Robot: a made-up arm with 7 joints. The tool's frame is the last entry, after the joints.
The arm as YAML. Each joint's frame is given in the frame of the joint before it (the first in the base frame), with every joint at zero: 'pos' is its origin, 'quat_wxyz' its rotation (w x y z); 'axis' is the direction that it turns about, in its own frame. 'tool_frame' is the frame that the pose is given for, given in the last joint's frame.
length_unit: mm
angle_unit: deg
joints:
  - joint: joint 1
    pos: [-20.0, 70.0, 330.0]
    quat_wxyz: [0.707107, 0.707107, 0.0, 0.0]
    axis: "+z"
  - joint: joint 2
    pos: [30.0, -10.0, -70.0]
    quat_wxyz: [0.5, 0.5, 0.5, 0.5]
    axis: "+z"
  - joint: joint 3
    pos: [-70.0, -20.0, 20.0]
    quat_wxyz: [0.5, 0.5, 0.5, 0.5]
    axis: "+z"
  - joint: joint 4
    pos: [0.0, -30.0, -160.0]
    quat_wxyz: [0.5, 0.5, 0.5, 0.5]
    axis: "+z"
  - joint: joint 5
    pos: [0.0, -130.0, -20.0]
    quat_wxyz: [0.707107, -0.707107, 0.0, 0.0]
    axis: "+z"
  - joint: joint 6
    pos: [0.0, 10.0, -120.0]
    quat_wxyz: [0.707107, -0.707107, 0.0, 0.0]
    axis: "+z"
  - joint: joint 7
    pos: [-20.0, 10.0, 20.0]
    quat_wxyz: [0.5, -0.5, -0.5, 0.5]
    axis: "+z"
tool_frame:
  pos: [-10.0, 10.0, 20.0]
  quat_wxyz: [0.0, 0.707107, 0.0, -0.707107]
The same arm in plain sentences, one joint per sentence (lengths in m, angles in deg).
The arm has seven revolute joints in a row. What follows holds with every joint at zero, and every direction is one of the base frame's. The first joint sits 0.02 m along -x and 0.07 m along +y and 0.33 m along +z from the base frame's origin and rotates about -y. The second joint sits 0.03 m along +x and 0.07 m along +y and 0.01 m along -z from the first joint and rotates about +x. The third joint sits 0.02 m along +x and 0.02 m along +y and 0.07 m along -z from the second joint and rotates about +z. The fourth joint sits 0.03 m along -x and 0.16 m along -z from the third joint and rotates about -y. The fifth joint sits 0.02 m along +y and 0.13 m along -z from the fourth joint and rotates about +z. The sixth joint sits 0.01 m along +y and 0.12 m along -z from the fifth joint and rotates about +y. The seventh joint sits 0.02 m along -x and 0.02 m along +y and 0.01 m along -z from the sixth joint and rotates about -x. The tool frame, which is the frame that the pose is given for, sits 0.02 m along -x and 0.01 m along -y and 0.01 m along +z from the seventh joint; its axes are parallel to the base frame's.
